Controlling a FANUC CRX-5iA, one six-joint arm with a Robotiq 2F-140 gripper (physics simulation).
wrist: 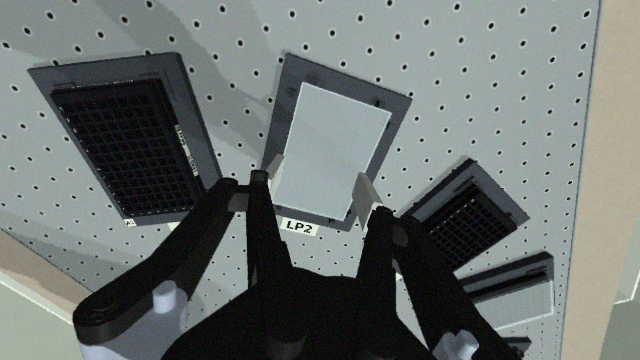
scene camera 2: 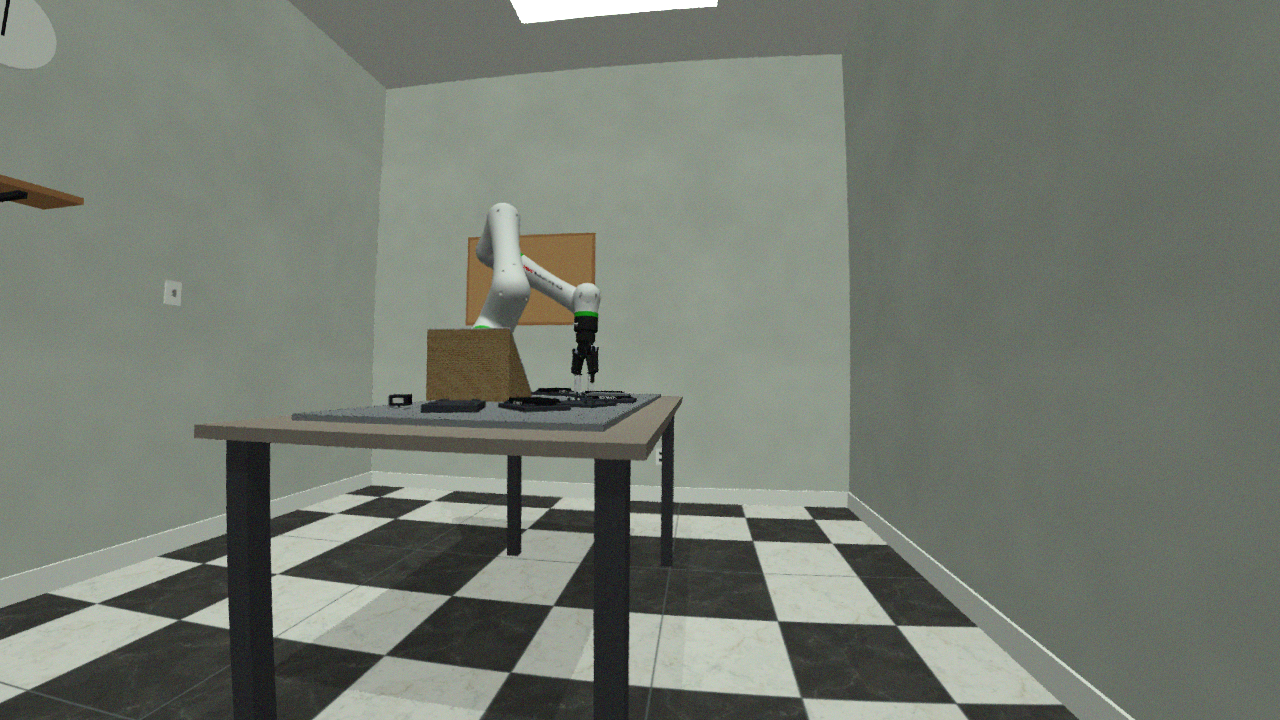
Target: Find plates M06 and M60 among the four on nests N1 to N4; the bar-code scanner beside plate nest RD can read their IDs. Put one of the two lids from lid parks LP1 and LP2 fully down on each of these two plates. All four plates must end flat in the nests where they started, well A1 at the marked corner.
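Frame: origin at the arm's base, x ahead, y left, z up, level; centimetres.
Seen in the pictures: gripper, fingertip midpoint: [wrist: 319,175] [scene camera 2: 583,391]; arm's base at its link origin: [scene camera 2: 477,358].
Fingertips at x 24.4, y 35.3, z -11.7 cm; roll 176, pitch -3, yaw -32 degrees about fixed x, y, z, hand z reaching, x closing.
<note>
Pixels of each thing's top centre, then the offset from my fingertips to it. "spot": a spot on its surface instead. Level surfaces: height alone.
- lid park LP2 at a spot on its surface: [wrist: 397,102] spot: dz -0.8, dx +9.1, dy +4.3 cm
- further dark nest at a spot on its surface: [wrist: 540,260] spot: dz -0.7, dx +24.4, dy -22.6 cm
- pale cover at its top centre: [wrist: 506,311] [scene camera 2: 609,392] dz +1.0, dx +19.0, dy -29.7 cm
- perforated board at its surface level: dz -1.8 cm
- small black-and-white block at its top centre: [scene camera 2: 400,394] dz +1.7, dx -18.0, dy -78.8 cm
A pale, clear lid [wrist: 332,150] lies in lid park LP2 [wrist: 397,102], a dark frame in the middle of the wrist view. My gripper [wrist: 319,175] [scene camera 2: 584,385] points down with one pad at each long side of this lid, near its LP2-label end. The pads meet the lid's edges, so the gripper looks shut on it; the lid shows no lift. A dark plate [wrist: 130,150] sits in a nest [wrist: 192,95] at the left; its side label is too blurred to read. Another dark plate [wrist: 470,225] sits in a nest [wrist: 515,215] at the right, partly behind a finger.
A further dark nest [wrist: 540,260] with a pale cover [wrist: 525,305] lies at the lower right. The perforated board [wrist: 500,125] ends near the table edge [wrist: 610,125]. In the scene view, a small black-and-white block [scene camera 2: 400,400] stands left of the nests, near the wooden base [scene camera 2: 469,365].
</note>
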